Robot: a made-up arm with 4 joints.
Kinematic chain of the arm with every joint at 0, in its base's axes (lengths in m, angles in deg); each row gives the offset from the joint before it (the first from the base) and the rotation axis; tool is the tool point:
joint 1: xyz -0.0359 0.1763 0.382 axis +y
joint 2: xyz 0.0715 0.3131 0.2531 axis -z
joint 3: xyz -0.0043 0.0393 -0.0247 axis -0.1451 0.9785 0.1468
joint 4: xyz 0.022 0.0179 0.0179 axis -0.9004 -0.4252 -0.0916
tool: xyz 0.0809 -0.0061 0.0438
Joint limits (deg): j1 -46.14..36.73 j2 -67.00..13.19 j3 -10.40..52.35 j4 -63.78..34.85
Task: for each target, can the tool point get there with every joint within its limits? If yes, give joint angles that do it. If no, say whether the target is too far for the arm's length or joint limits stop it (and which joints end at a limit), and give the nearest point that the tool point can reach.
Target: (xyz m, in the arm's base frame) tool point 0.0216 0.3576 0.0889
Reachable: no: joint limits stop it (at a limit: joint 1, joint 2, joint 3, joint 4) | nearest point 0.1700 0.5235 0.4074 | short by 0.389 m
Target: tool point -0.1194 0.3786 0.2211
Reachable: no: joint limits stop it (at a limit: joint 1, joint 2, joint 3, joint 4) | nearest point -0.1038 0.5724 0.5184 | short by 0.355 m
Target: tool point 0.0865 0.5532 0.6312
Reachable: yes | joints -11.81 -10.68 14.91 -48.33
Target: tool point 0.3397 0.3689 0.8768
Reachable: no: too far | nearest point 0.1766 0.5181 0.6619 | short by 0.308 m
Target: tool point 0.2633 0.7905 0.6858
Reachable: no: too far | nearest point 0.1814 0.6090 0.6027 | short by 0.216 m
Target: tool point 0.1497 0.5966 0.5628
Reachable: yes | joints 11.21 -23.99 39.59 3.61
